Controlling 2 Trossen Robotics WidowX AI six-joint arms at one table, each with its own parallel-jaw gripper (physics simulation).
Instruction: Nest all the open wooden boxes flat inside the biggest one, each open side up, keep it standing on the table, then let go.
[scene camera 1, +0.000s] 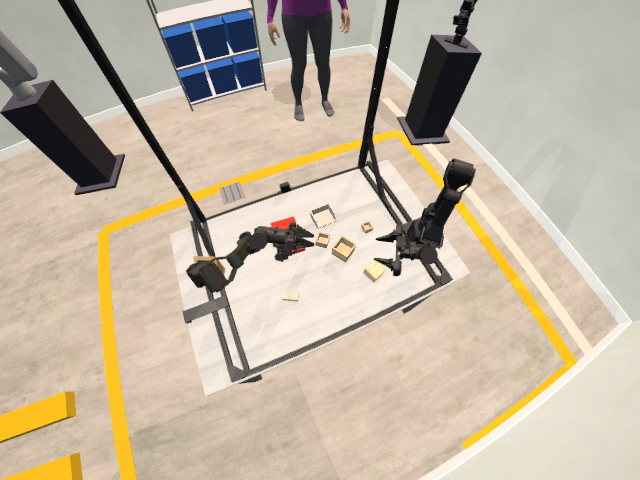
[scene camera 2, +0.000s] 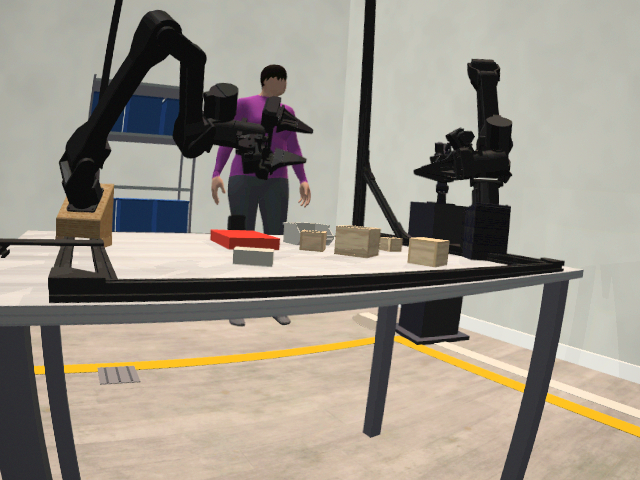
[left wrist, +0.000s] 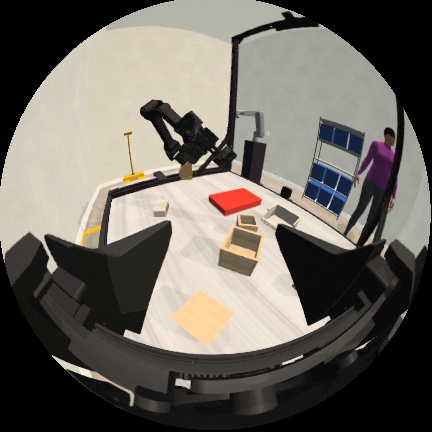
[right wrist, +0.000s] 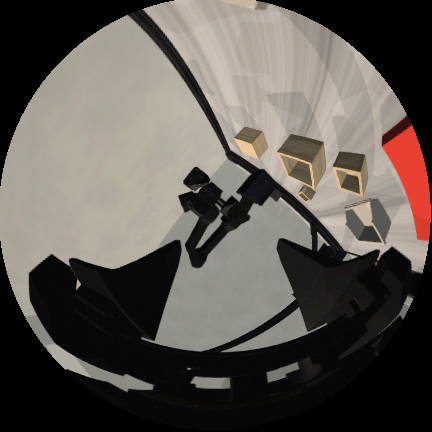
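Where they show: left gripper, fingertip midpoint: (scene camera 1: 374, 248) (scene camera 2: 417, 170) (left wrist: 225, 228) (right wrist: 221, 192); right gripper, fingertip midpoint: (scene camera 1: 314, 240) (scene camera 2: 309, 146) (left wrist: 208, 147) (right wrist: 230, 245); left arm's base, link origin: (scene camera 2: 486, 207) (right wrist: 247, 198); right arm's base, link origin: (scene camera 2: 85, 200) (left wrist: 185, 161).
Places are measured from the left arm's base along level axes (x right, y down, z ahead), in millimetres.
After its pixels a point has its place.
The biggest wooden box (scene camera 1: 343, 248) @(x -79, y 126, z 337 mm) (scene camera 2: 356, 241) @(x -133, y 98, z 344 mm) (left wrist: 239, 260) @(x -106, y 87, z 301 mm) (right wrist: 305, 147) @(x -122, y 101, z 365 mm) stands open side up, mid-table. A smaller open box (scene camera 1: 323, 239) @(x -47, y 126, z 432 mm) (scene camera 2: 313, 240) @(x -85, y 107, z 434 mm) (right wrist: 351, 162) @(x -84, y 105, z 444 mm) stands beside it, towards the red block. A tiny open box (scene camera 1: 367, 226) @(x 53, y 126, z 236 mm) (scene camera 2: 391, 243) @(x 15, y 110, z 243 mm) (right wrist: 307, 193) @(x 33, y 107, z 258 mm) stands at the other side, mostly hidden in the left wrist view. A wooden cube-like piece (scene camera 1: 374, 270) @(x -184, y 79, z 200 mm) (scene camera 2: 428, 251) @(x -209, y 101, z 206 mm) (left wrist: 202, 316) @(x -175, y 79, z 195 mm) (right wrist: 251, 143) @(x -179, y 82, z 239 mm) shows a plain closed top; its underside is hidden. My left gripper (scene camera 1: 377, 249) @(x -156, y -59, z 229 mm) (left wrist: 225, 228) @(x -156, y -59, z 229 mm) is open, above the table's right side. My right gripper (scene camera 1: 309, 241) @(x -169, y -88, z 454 mm) (scene camera 2: 308, 145) @(x -169, y -88, z 454 mm) (right wrist: 230, 245) @(x -169, y -88, z 454 mm) is open, high above the table.
A red slab (scene camera 1: 284, 223) @(x -2, y 106, z 621 mm) (scene camera 2: 244, 239) @(x -150, y 109, z 576 mm) (left wrist: 235, 201) @(x -68, y 105, z 558 mm) lies left of the boxes. A pale grey tray (scene camera 1: 323, 217) @(x 69, y 123, z 449 mm) (left wrist: 281, 217) @(x 87, y 118, z 481 mm) stands behind them. A small pale block (scene camera 1: 290, 295) @(x -332, y 107, z 528 mm) (scene camera 2: 253, 256) @(x -348, y 116, z 526 mm) (left wrist: 161, 208) @(x -318, y 106, z 508 mm) lies nearer the front. A black frame (scene camera 2: 310, 289) @(x -536, y 124, z 430 mm) edges the table.
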